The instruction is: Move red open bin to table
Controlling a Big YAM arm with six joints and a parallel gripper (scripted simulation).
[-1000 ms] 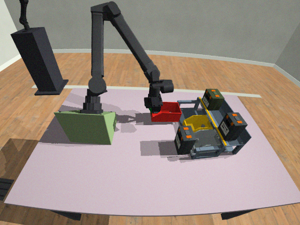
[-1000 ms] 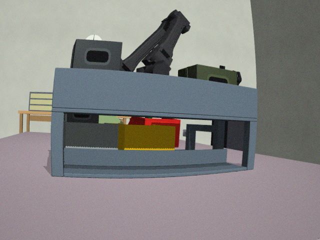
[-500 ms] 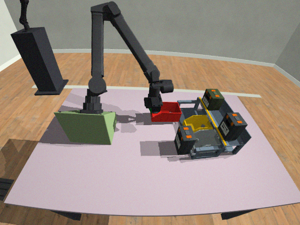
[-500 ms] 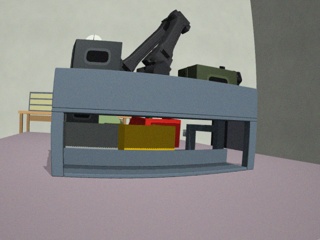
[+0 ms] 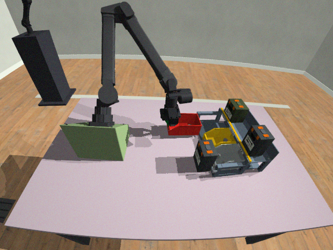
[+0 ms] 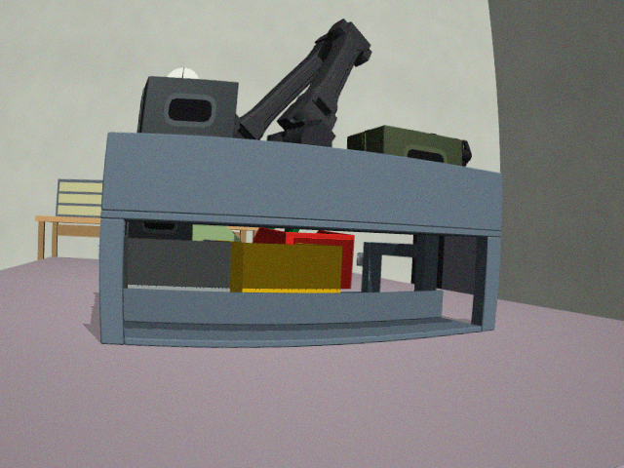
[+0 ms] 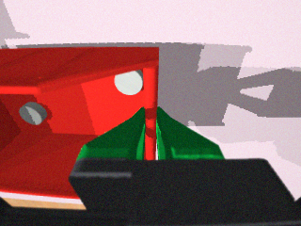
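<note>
The red open bin is 8 cm ahead of my hand. Round my hand: grey bin 28 cm ahead, 21 cm to the right, 1 cm below; yellow bin 28 cm ahead, 10 cm to the right, 1 cm below.
</note>
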